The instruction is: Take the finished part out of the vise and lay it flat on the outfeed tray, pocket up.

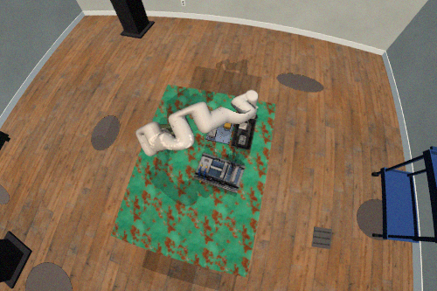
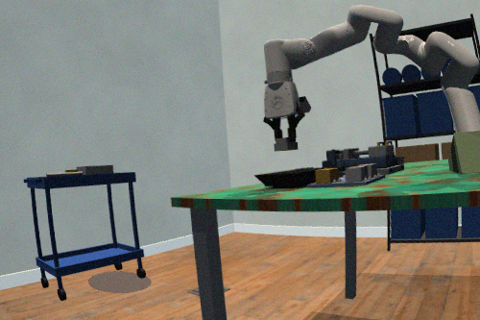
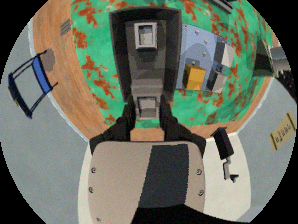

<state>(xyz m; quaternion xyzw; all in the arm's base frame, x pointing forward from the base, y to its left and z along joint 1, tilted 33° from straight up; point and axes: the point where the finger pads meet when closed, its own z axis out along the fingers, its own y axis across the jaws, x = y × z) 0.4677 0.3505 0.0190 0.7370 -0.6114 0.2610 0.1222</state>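
Right now my hand is 120 mm past the yellow block, 20 mm to the left of it and 120 mm above it. Also, from my hand: vise (50 mm behind, 360 mm to the right, 110 mm below); blue-grey plate (160 mm behind, 70 mm to the right, 140 mm below).
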